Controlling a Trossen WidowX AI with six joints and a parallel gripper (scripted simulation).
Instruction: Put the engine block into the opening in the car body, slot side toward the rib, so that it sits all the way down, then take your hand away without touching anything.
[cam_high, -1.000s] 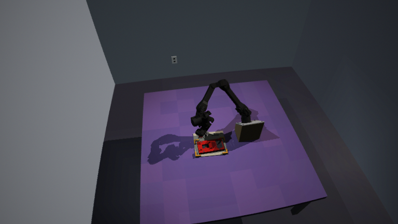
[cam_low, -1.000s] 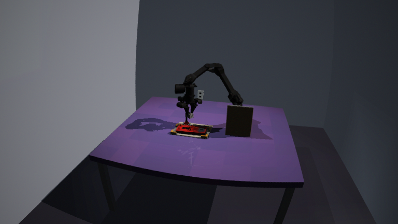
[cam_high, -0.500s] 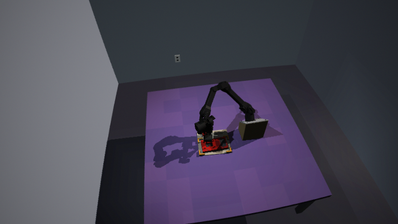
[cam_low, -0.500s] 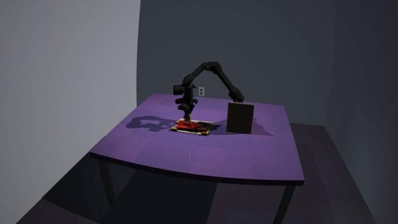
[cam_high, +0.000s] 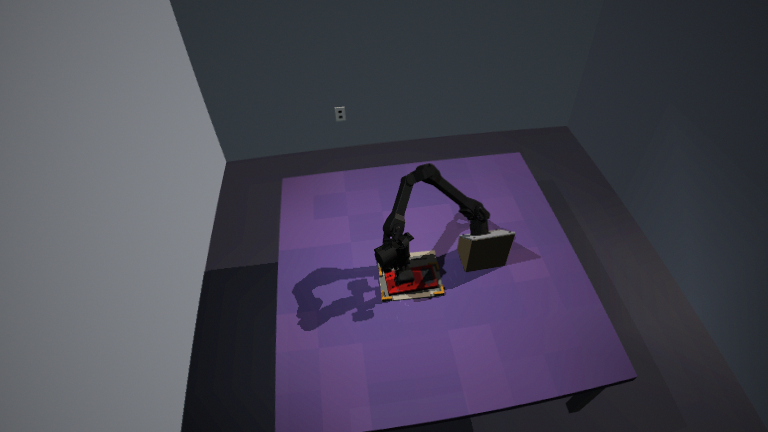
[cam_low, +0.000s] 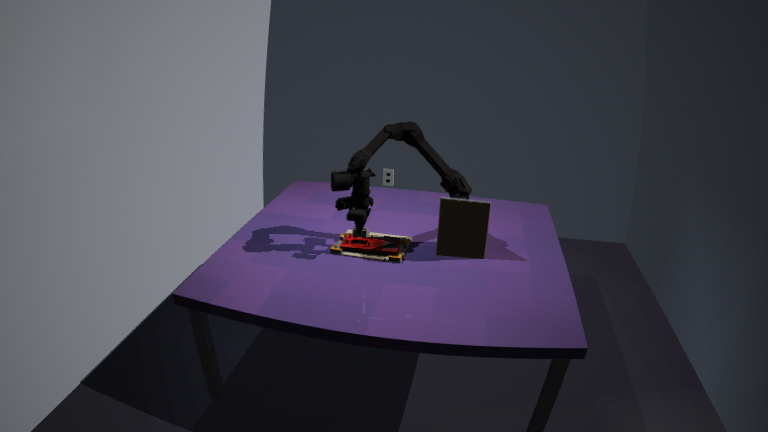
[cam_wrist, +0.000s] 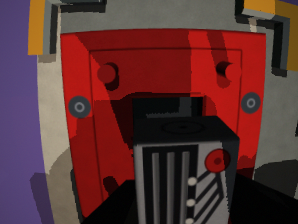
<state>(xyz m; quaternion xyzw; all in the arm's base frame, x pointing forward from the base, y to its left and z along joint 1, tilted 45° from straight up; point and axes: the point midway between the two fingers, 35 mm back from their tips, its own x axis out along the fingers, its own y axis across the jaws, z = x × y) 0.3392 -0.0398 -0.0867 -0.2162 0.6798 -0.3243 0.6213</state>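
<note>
The engine block is 10 mm below my gripper tip. From my gripper tip the other things lie so: dark upright post: 120 mm to the right, 30 mm below.
</note>
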